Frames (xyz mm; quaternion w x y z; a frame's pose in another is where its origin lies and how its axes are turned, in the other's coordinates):
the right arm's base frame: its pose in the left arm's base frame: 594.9 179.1 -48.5 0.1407 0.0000 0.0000 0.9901
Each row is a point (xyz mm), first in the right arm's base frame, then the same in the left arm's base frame.
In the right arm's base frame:
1: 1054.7 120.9 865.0
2: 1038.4 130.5 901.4
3: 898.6 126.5 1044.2
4: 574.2 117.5 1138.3
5: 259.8 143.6 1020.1
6: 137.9 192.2 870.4
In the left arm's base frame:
1: -451.7 356.8 816.5
2: -438.7 343.1 852.9
3: -303.4 307.9 995.7
4: 10.7 226.2 1089.8
5: 305.4 113.6 971.6
6: 408.9 32.9 821.9

